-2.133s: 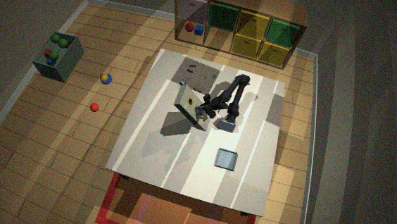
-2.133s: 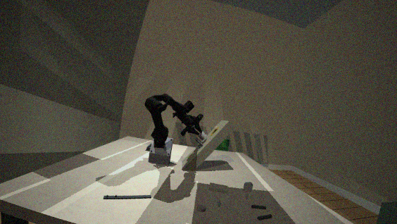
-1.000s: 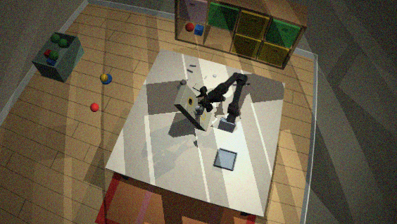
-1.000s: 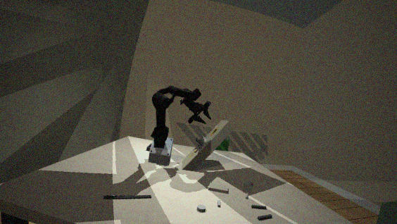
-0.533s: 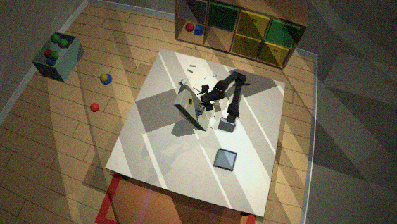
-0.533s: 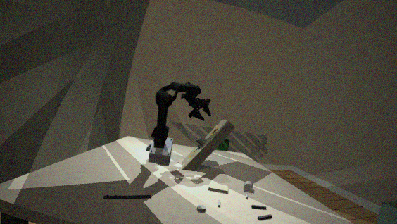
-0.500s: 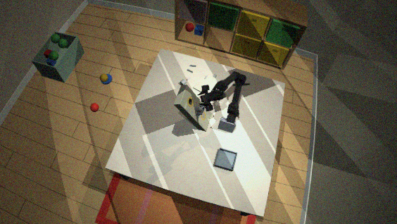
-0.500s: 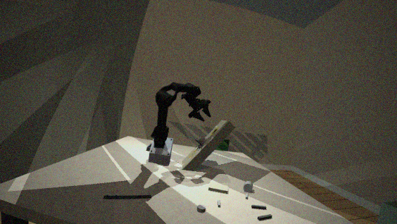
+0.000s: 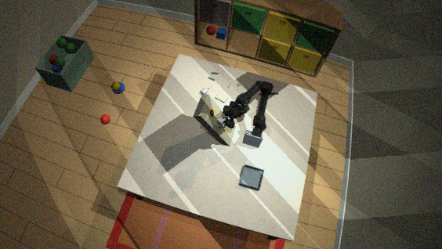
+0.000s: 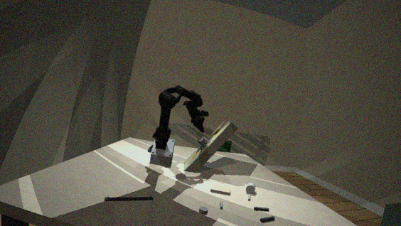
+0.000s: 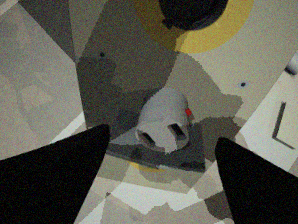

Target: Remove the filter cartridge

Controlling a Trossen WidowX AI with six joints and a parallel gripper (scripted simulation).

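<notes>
My gripper tip is 2 cm short of the round filter cartridge and 5 cm above it. Round my gripper tip: service panel 6 cm ahead, 1 cm to the right, 7 cm below; then square grey tray 29 cm behind, 29 cm to the left, 23 cm below.
</notes>
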